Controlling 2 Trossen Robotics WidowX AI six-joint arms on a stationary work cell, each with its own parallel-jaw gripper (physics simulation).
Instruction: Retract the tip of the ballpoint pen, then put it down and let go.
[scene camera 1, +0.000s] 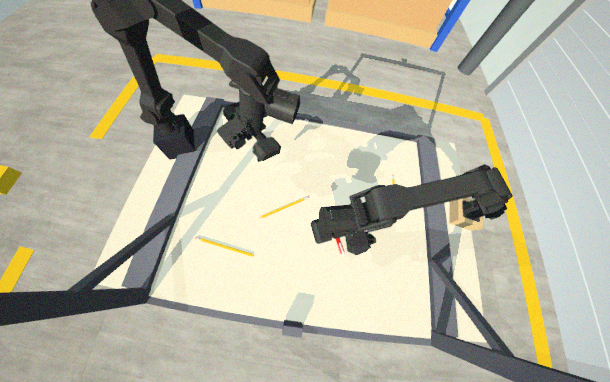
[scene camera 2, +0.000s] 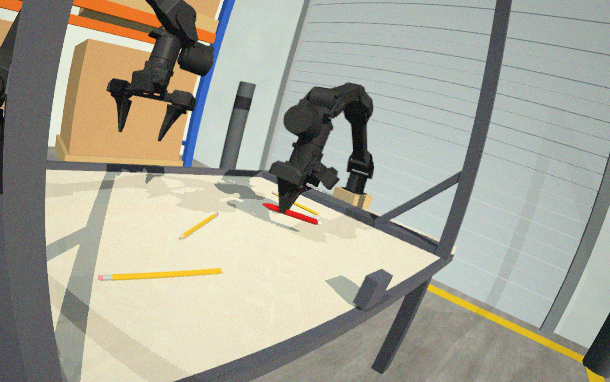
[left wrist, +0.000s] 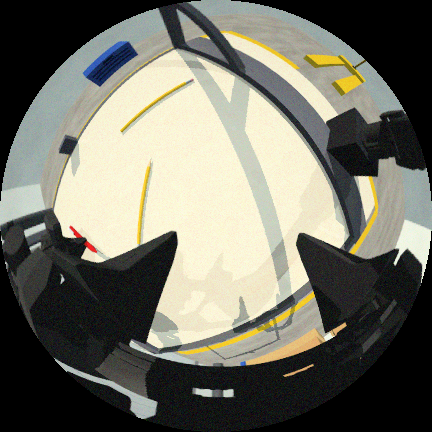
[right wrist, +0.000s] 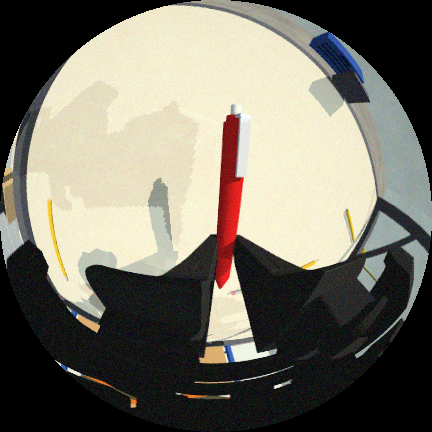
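Pixels of known places: left gripper, fingertip midpoint: (scene camera 1: 250, 150) (scene camera 2: 139, 136) (left wrist: 240, 238); right gripper, fingertip midpoint: (scene camera 2: 282, 213) (left wrist: 85, 240) (right wrist: 224, 240); left arm's base at its link origin: (scene camera 1: 169, 127) (left wrist: 368, 140); right arm's base at its link origin: (scene camera 1: 470, 211) (scene camera 2: 354, 191).
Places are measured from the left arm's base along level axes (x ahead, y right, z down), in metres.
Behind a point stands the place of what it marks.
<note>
The red ballpoint pen (scene camera 1: 340, 245) @(x 0.440, y 0.503, z 0.049 m) (scene camera 2: 302, 216) @(x 0.436, y 0.494, z 0.055 m) (left wrist: 82, 240) (right wrist: 231, 200) @(x 0.442, y 0.482, z 0.052 m) is held a little above the table, its shadow apart from it. Its white push button (right wrist: 236, 108) @(x 0.442, y 0.532, z 0.055 m) stands out at the end away from the fingers, beside the white clip (right wrist: 243, 145) @(x 0.440, y 0.511, z 0.049 m). The red cone end points back between the fingers; whether a metal tip sticks out is too small to tell. My right gripper (scene camera 2: 285, 210) @(x 0.440, y 0.450, z 0.063 m) (right wrist: 224, 240) @(x 0.440, y 0.450, z 0.063 m) is shut on the pen near its cone end. My left gripper (scene camera 2: 140, 135) @(x 0.249, y 0.184, z -0.042 m) (left wrist: 240, 238) @(x 0.249, y 0.184, z -0.042 m) is open and empty, high over the table's far left part.
Yellow pencils lie on the table: one (scene camera 1: 285, 206) @(x 0.318, y 0.329, z 0.099 m) (scene camera 2: 199, 225) @(x 0.303, y 0.335, z 0.101 m) left of the pen, one (scene camera 1: 226, 246) @(x 0.112, y 0.410, z 0.100 m) (scene camera 2: 160, 274) @(x 0.097, y 0.407, z 0.100 m) farther left, one (scene camera 1: 393, 180) @(x 0.737, y 0.330, z 0.100 m) (scene camera 2: 306, 208) @(x 0.684, y 0.439, z 0.101 m) behind the right gripper. A dark block (scene camera 1: 293, 328) @(x 0.252, y 0.670, z 0.050 m) (scene camera 2: 374, 290) @(x 0.222, y 0.675, z 0.064 m) sits at the front edge. Dark frame bars border the table.
</note>
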